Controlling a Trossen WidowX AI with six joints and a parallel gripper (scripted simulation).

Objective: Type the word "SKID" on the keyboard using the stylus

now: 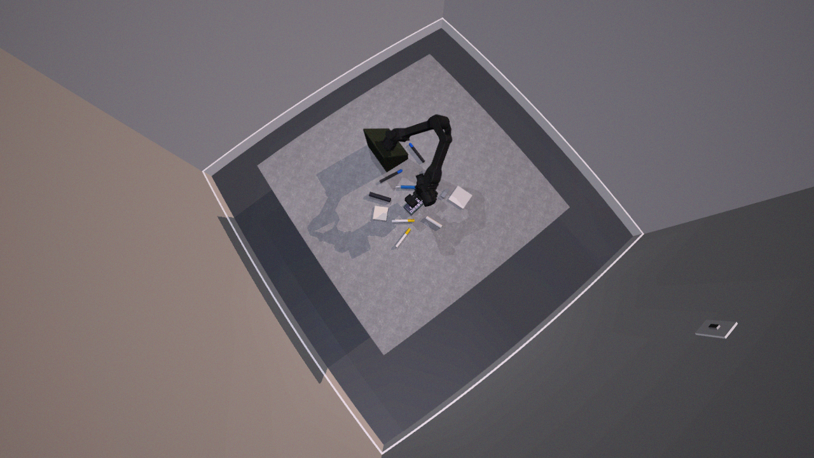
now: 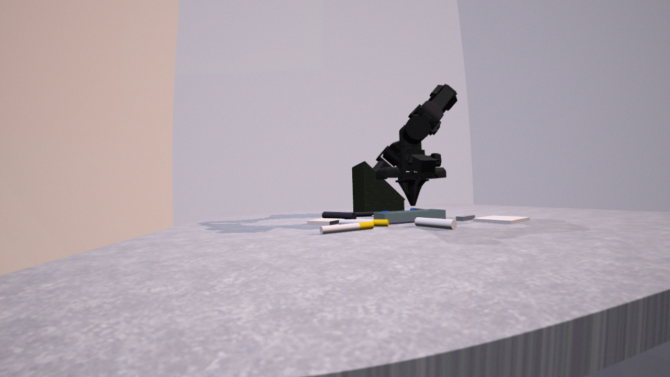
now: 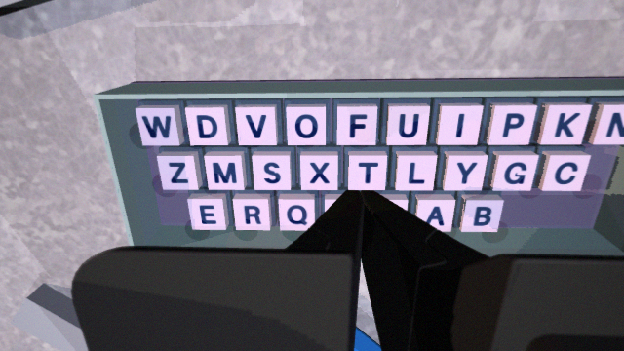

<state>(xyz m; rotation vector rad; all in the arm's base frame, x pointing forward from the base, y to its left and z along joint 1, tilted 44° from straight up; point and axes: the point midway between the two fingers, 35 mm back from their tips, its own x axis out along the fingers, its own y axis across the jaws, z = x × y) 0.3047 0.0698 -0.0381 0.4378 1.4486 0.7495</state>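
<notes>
The blue stylus lies 11 cm behind my gripper tip, 5 cm to the right of it and 3 cm below it. From my gripper tip the other things lie so: black cylinder: 12 cm behind, 19 cm to the right, 3 cm below; small white square: 4 cm behind, 23 cm to the right, 4 cm below; white cylinder: 15 cm ahead, 1 cm to the right, 3 cm below.
</notes>
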